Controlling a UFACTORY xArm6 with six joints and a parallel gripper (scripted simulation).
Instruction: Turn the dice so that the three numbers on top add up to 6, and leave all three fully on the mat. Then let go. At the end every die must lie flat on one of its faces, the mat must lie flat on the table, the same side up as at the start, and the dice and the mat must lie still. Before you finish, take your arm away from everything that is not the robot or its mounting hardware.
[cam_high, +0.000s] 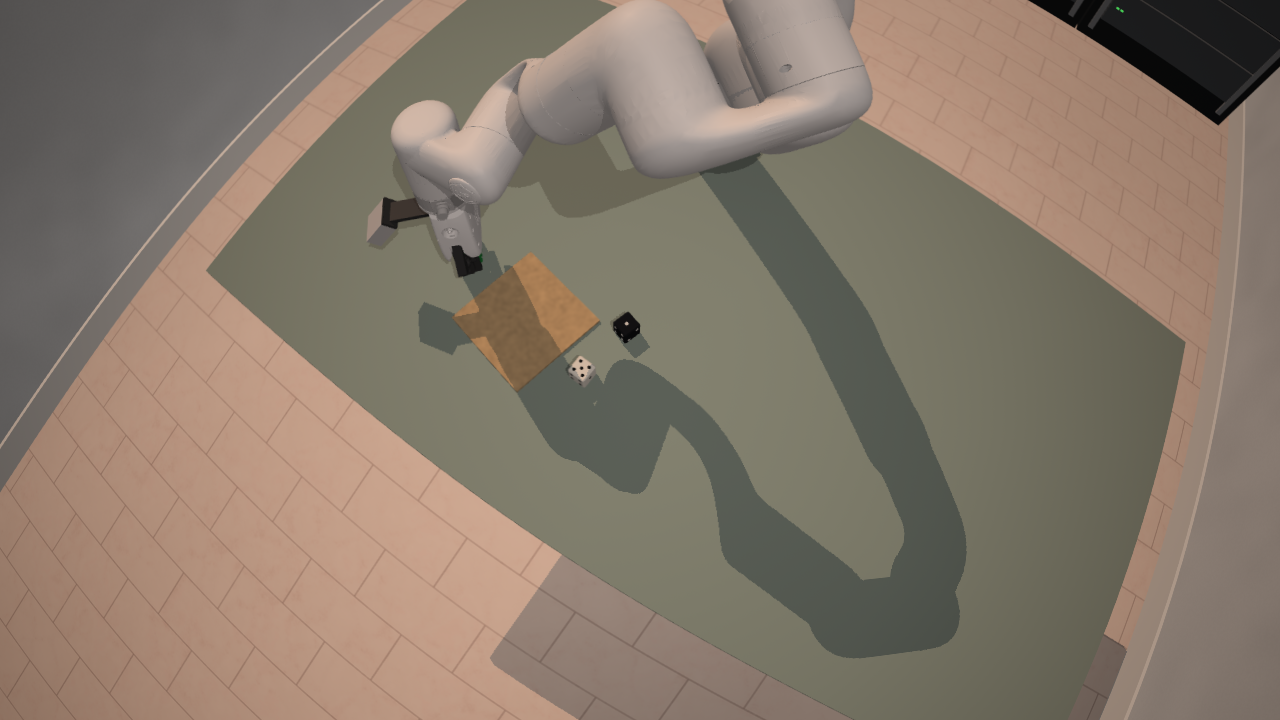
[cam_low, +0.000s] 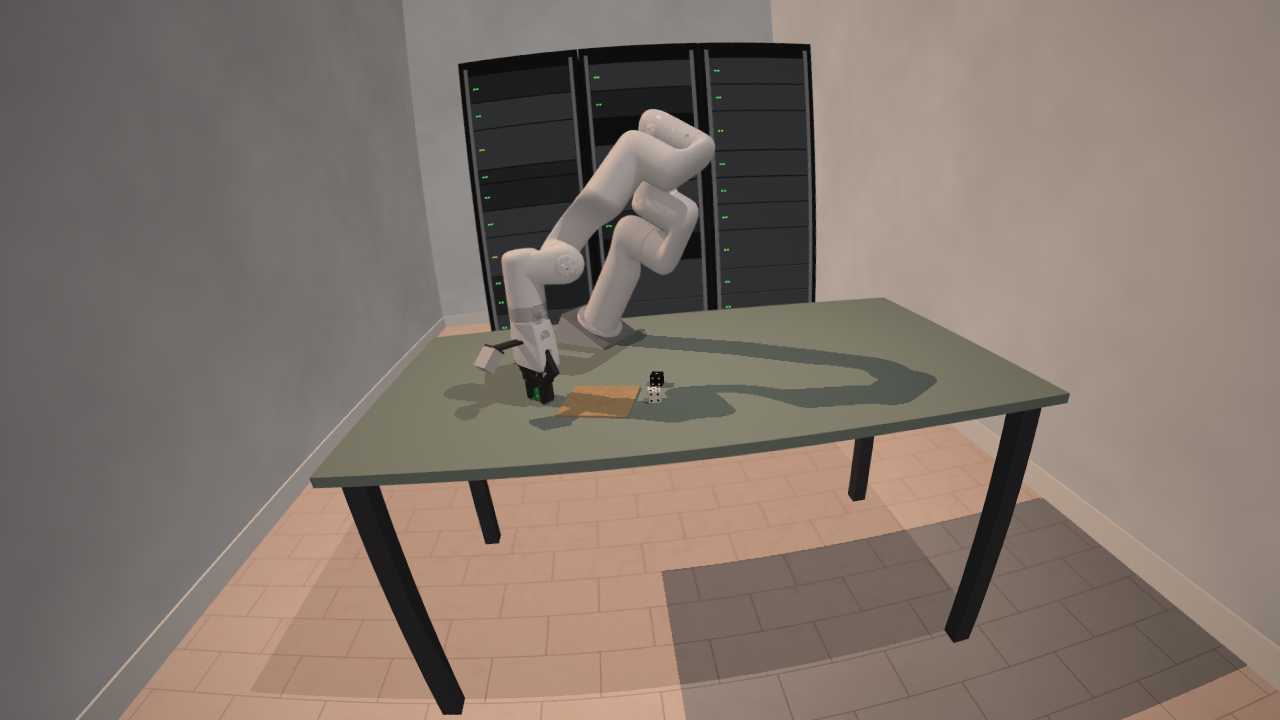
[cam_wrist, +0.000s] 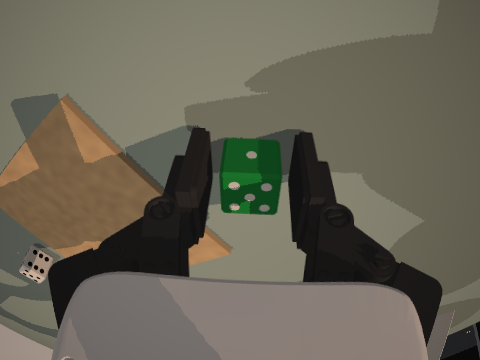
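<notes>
The green die is 1 cm below my hand. From my hand the other things lie so: white die (23 cm to the left, 2 cm ahead, 1 cm below); black die (24 cm to the left, 6 cm behind, 1 cm below); brown mat (12 cm to the left, 2 cm below, 2 cm ahead).
</notes>
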